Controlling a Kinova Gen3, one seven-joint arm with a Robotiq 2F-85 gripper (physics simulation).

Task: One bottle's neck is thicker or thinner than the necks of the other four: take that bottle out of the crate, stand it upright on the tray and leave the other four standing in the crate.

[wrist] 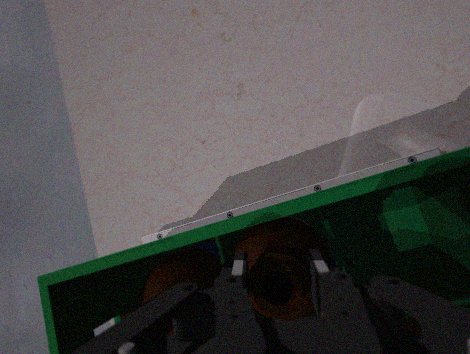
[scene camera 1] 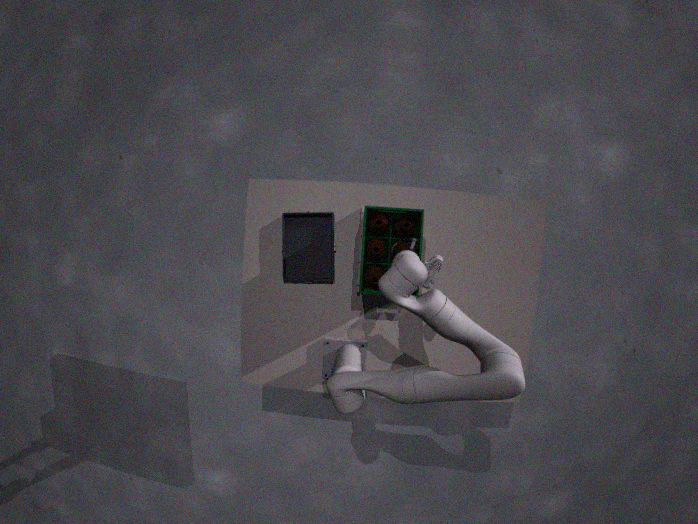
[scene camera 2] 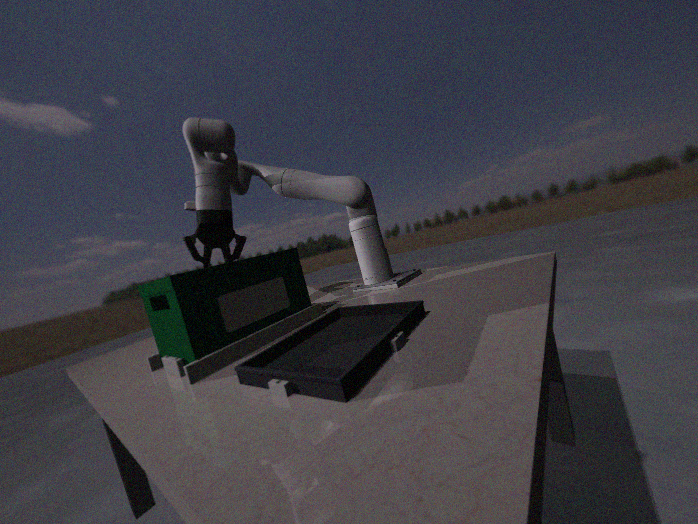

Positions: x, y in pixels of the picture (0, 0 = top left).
Scene:
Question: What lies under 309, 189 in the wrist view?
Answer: A white brackets.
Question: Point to a dark tray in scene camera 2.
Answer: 329, 379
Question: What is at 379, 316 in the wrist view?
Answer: My gripper.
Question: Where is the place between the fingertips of my gripper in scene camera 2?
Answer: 218, 278

